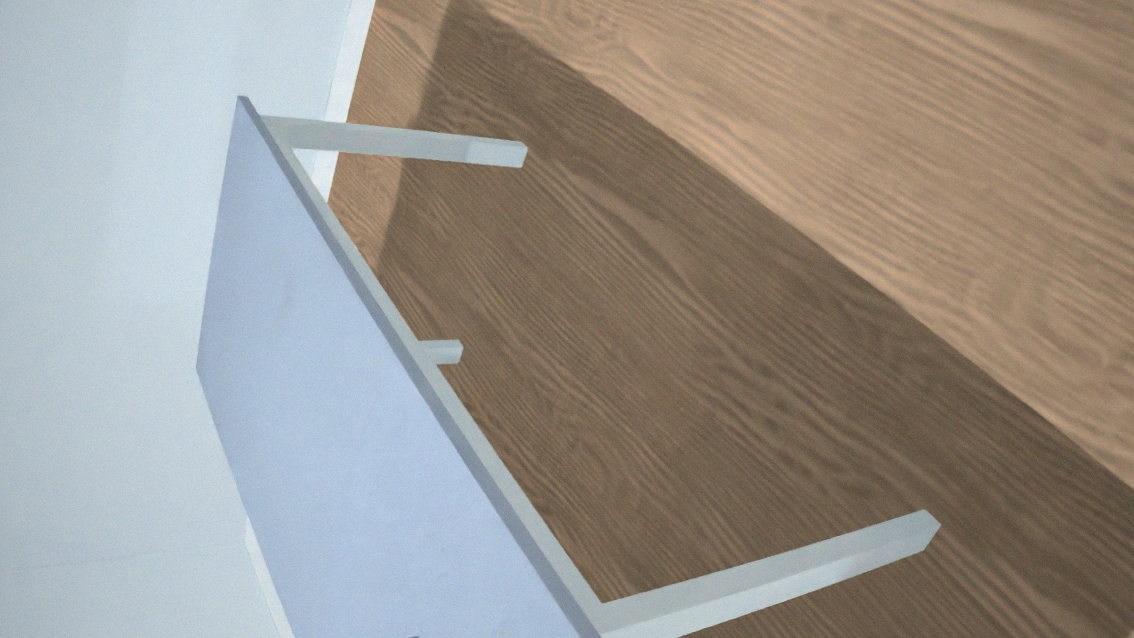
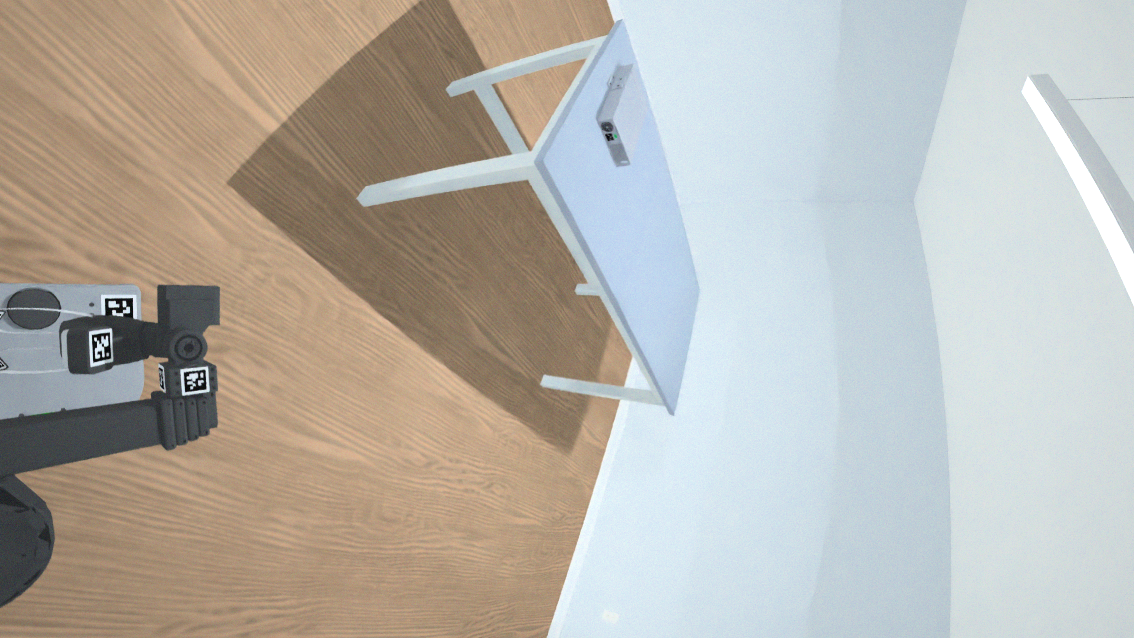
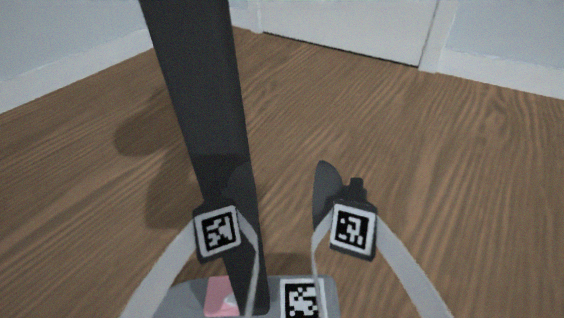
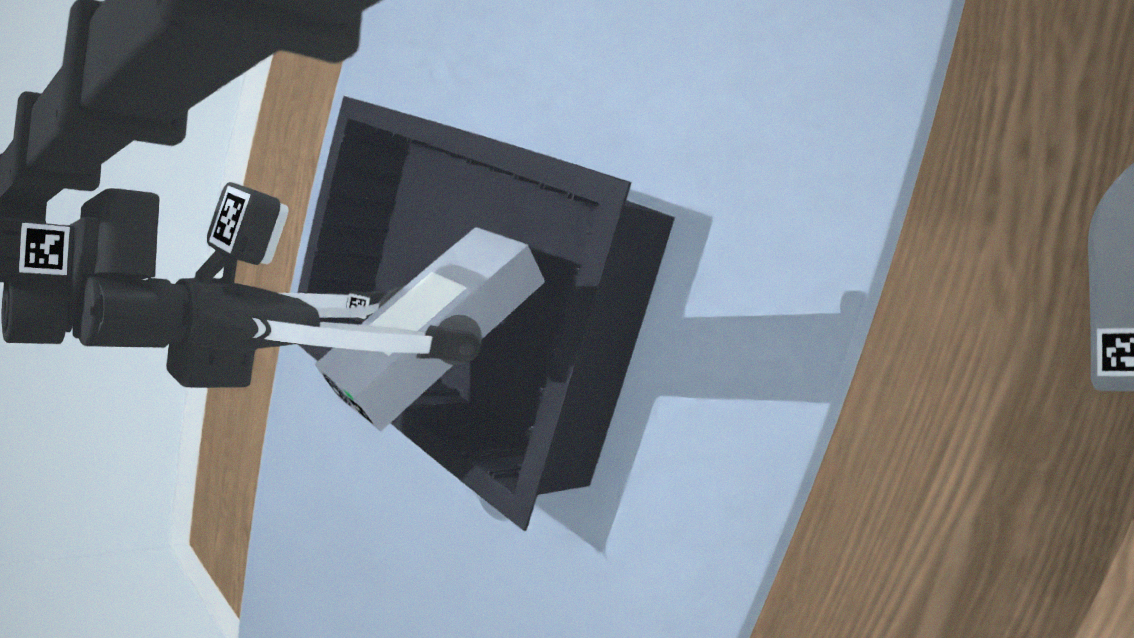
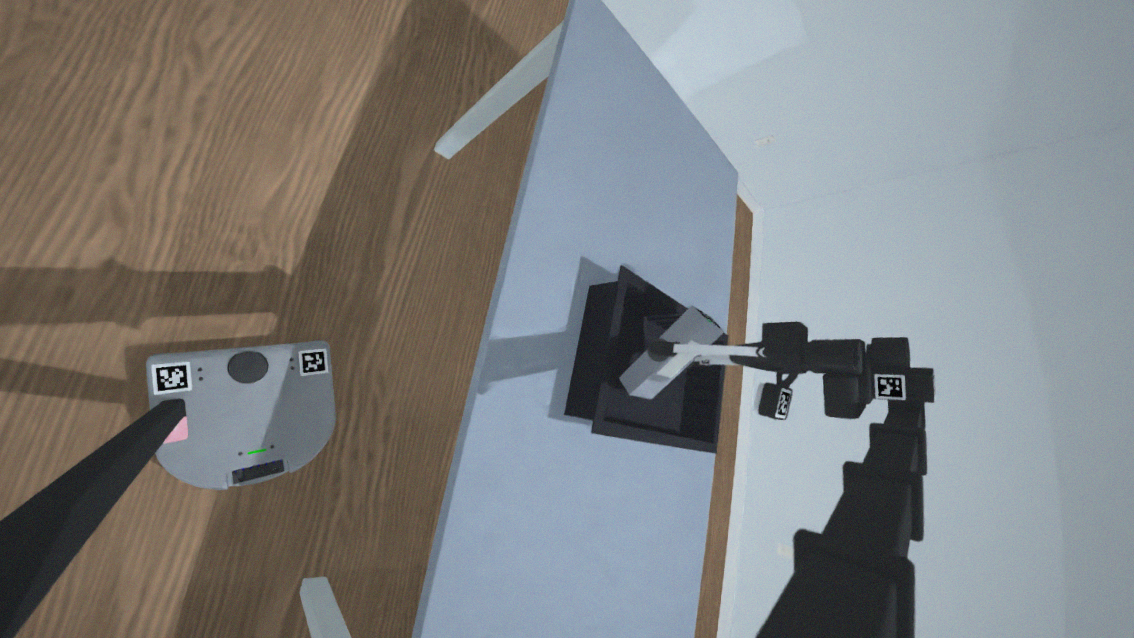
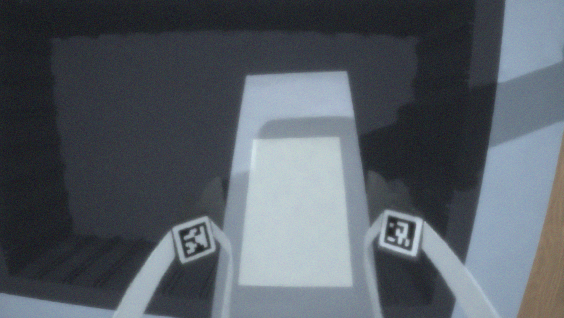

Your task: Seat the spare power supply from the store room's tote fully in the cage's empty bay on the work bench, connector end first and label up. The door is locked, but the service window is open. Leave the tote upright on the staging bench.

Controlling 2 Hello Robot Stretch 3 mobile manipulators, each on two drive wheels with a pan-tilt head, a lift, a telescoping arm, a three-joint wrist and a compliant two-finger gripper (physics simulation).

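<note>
The grey power supply (image 4: 495,253) (image 5: 650,376) (image 6: 295,100) has its pale label facing up. My r2 gripper (image 4: 416,317) (image 5: 674,353) (image 6: 296,192) is shut on its sides and holds it above the black tote (image 4: 475,149) (image 5: 654,434) (image 6: 487,30), turned diagonally to the rim. The fan end with a green mark faces the wall side. The tote stands upright on the blue staging bench (image 4: 777,158) (image 5: 555,491). My r1 gripper (image 3: 282,200) is open and empty above the floor. A grey box-shaped unit, apparently the cage (image 2: 634,115), sits at one end of the work bench (image 1: 356,436) (image 2: 634,222).
The work bench stands near the wall, its pale legs (image 1: 777,567) (image 2: 452,180) reaching outward. A white door (image 3: 345,30) shows beyond r1's mast (image 3: 200,90). r2's base (image 5: 245,412) stands on the floor in front of the staging bench. r2's arm (image 5: 864,507) extends along the wall side.
</note>
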